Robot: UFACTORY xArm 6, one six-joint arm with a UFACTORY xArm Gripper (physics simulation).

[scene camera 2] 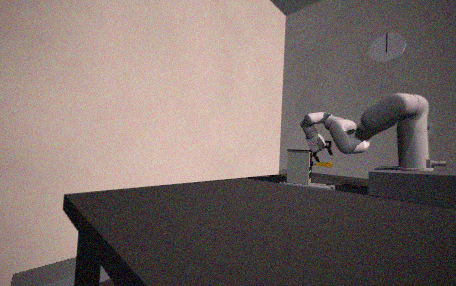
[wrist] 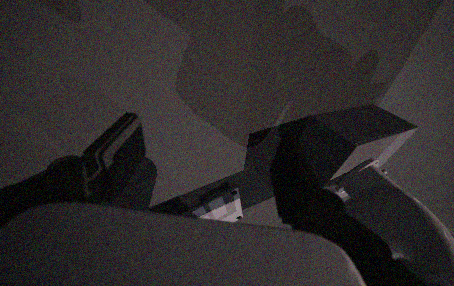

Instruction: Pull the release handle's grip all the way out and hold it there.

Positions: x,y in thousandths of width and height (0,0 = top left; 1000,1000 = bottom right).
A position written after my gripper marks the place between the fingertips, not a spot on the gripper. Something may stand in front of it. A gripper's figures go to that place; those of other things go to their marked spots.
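There is a light base plate (wrist: 499,722), and it is 470 mm from the lens. My gripper (wrist: 464,502) is 120 mm from the lens.
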